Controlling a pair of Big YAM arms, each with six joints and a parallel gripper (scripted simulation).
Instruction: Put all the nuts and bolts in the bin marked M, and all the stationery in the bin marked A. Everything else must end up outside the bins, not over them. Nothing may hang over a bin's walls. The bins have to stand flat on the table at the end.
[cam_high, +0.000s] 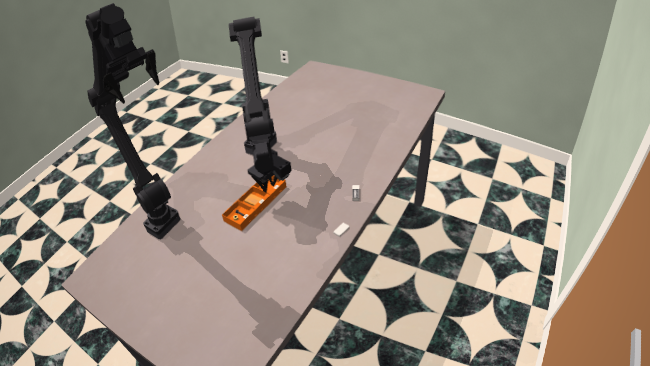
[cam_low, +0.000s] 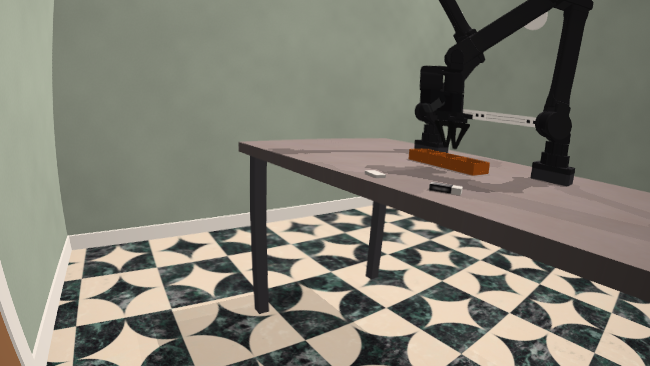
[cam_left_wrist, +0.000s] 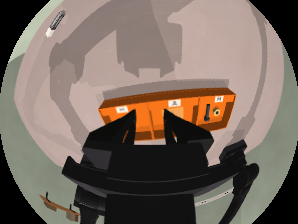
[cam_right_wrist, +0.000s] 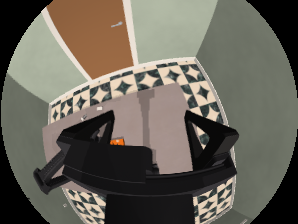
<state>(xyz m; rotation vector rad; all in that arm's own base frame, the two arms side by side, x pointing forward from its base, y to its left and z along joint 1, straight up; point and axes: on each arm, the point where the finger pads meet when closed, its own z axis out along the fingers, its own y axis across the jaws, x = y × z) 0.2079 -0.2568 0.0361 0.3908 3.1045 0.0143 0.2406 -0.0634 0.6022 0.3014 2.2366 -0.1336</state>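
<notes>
Right now the sleeved eraser is 22 cm ahead of my left hand, 20 cm to the left of it and 6 cm below it. From my left hand the other things lie so: orange notepad 5 cm behind, 4 cm to the right, 6 cm below; then black bolt 5 cm behind, 11 cm to the right, 5 cm below; then orange double bin 4 cm behind, 4 cm to the right, 5 cm below.
</notes>
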